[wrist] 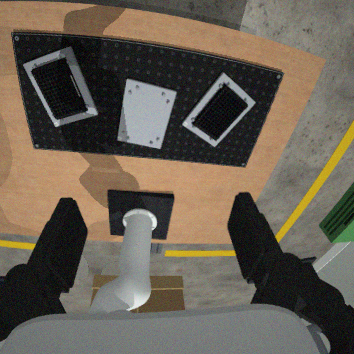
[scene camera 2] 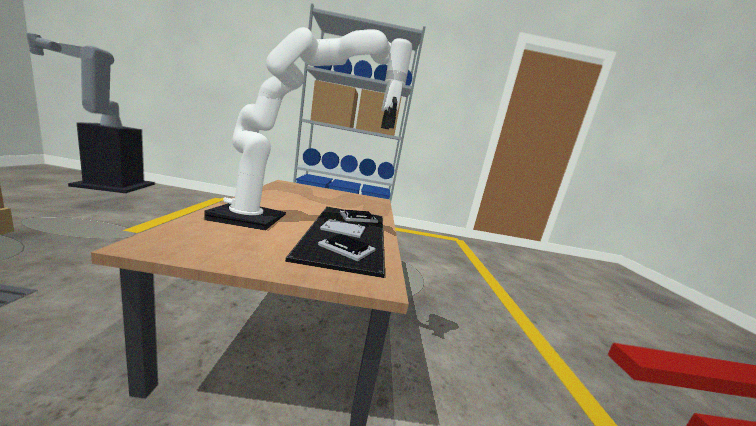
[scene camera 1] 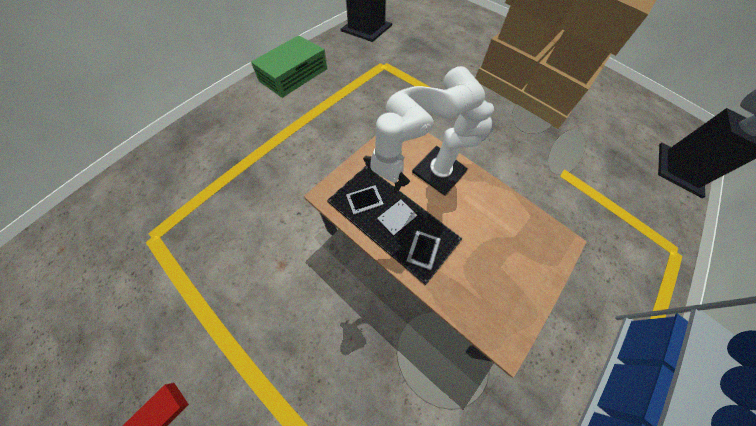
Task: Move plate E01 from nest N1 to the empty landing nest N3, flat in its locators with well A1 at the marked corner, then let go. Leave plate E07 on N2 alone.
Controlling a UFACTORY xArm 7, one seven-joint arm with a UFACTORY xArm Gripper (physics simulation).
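Note:
The middle nest (scene camera 1: 396, 216) (scene camera 2: 342, 228) (wrist: 148, 115) is a bare light-grey plate with small locators and no microplate on it. One dark plate (scene camera 1: 363, 198) (scene camera 2: 349, 244) (wrist: 220, 111) sits in the nest at the right in the wrist view. Another dark plate (scene camera 1: 424, 247) (scene camera 2: 360, 215) (wrist: 59, 90) sits in the nest at the left there. Their labels, the nest names and the A1 marks are too small to read, so I cannot tell which is E01. My gripper (scene camera 1: 383, 177) (scene camera 2: 387, 127) (wrist: 157, 211) is open and empty, high above the table and the nests.
The three nests stand on a black perforated board (scene camera 1: 343, 200) (scene camera 2: 301, 256) (wrist: 107, 55) on the wooden table (scene camera 1: 507, 328) (scene camera 2: 174, 259) (wrist: 200, 185). The arm's black base (scene camera 1: 449, 186) (scene camera 2: 219, 215) (wrist: 116, 212) stands beside the board. A green crate (scene camera 1: 290, 63) is on the floor.

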